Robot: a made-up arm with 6 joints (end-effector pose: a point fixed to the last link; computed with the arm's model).
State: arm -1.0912 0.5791 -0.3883 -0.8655 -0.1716 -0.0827
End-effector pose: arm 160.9 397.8 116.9 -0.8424 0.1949 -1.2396
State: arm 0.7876 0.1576 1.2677 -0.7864 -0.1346 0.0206
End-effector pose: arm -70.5 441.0 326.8 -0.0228 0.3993 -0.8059
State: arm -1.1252 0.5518 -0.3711 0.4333 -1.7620 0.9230
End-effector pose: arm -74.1 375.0 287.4 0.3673 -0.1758 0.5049
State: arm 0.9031 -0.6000 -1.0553 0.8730 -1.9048 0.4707
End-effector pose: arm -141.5 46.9 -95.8 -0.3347 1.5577 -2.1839
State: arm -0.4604 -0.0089 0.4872 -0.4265 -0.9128 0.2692
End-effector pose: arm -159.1 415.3 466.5 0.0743 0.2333 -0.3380
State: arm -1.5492 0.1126 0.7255 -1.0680 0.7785 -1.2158
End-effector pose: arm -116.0 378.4 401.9 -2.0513 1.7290 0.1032
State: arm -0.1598 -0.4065 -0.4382 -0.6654 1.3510 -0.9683
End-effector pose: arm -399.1 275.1 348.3 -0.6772 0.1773 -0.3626
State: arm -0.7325 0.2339 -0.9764 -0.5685 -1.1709 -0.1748
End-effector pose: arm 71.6 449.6 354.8 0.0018 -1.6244 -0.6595
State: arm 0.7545 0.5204 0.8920 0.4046 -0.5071 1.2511
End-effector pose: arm -137.0 245.1 543.1 0.6684 0.4014 0.9727
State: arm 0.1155 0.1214 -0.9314 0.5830 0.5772 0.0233
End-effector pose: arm -259.3 333.6 192.6 -0.6614 -0.5139 0.2117
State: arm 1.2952 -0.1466 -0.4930 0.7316 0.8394 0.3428
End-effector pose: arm -183.2 205.9 -85.7 -1.0678 -0.7791 0.1524
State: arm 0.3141 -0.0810 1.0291 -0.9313 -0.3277 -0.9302
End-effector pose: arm -102.5 316.5 160.6 -0.8712 -0.4559 -1.0755
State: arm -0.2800 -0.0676 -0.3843 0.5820 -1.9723 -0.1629
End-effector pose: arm -341.5 367.3 428.7 1.4899 -1.5283 0.2156
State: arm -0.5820 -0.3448 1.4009 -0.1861 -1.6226 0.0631
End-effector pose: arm -249.9 329.9 571.9 0.2239 0.5087 -0.2204
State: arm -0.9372 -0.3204 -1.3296 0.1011 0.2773 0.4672
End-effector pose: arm -323.1 228.3 608.4 0.0640 0.2158 0.5264
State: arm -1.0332 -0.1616 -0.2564 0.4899 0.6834 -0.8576
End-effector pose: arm -273.0 281.4 595.3 -0.3251 0.4362 0.4832
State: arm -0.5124 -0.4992 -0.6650 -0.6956 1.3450 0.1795
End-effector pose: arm -314.7 229.5 653.0 -0.0987 1.3418 0.0392
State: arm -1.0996 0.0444 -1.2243 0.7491 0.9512 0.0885
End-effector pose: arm -254.3 294.6 494.7 -0.8635 0.6776 0.6570
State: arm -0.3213 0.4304 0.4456 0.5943 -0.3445 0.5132
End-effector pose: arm -48.9 366.8 528.2 0.5240 0.7686 0.3450
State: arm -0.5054 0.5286 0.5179 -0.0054 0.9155 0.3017
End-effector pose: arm 190.0 438.2 426.0 0.1082 2.1150 -0.2892
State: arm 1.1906 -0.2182 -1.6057 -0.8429 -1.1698 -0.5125
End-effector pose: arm -311.6 292.2 132.0 -1.3871 1.5190 0.1918
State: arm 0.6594 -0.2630 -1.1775 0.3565 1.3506 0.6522
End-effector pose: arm -365.2 253.3 64.9 -0.7283 -0.1091 0.0178
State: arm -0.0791 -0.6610 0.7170 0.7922 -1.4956 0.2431
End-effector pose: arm -509.3 -38.6 528.5 1.3161 0.1966 0.8725
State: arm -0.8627 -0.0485 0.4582 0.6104 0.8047 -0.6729
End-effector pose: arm -185.4 290.5 667.9 -0.2342 1.1958 0.7445
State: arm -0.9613 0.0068 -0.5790 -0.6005 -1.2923 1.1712
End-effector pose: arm -164.8 353.0 507.1 0.1554 -0.0458 0.1759
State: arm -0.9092 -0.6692 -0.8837 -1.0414 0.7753 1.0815
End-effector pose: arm -110.2 32.2 806.6 0.9170 1.6817 0.2423
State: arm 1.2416 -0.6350 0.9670 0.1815 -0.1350 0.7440
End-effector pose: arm -363.0 60.3 32.0 -0.5534 0.3775 0.8057
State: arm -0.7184 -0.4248 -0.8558 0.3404 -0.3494 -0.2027
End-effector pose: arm -399.1 214.7 538.0 0.5156 -0.5585 0.4355
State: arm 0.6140 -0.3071 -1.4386 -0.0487 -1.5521 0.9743
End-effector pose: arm -167.9 223.3 75.3 -0.1301 -2.7588 1.1772
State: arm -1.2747 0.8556 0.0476 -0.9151 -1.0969 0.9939
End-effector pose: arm 144.7 378.5 42.1 -0.7217 0.6979 -0.9021
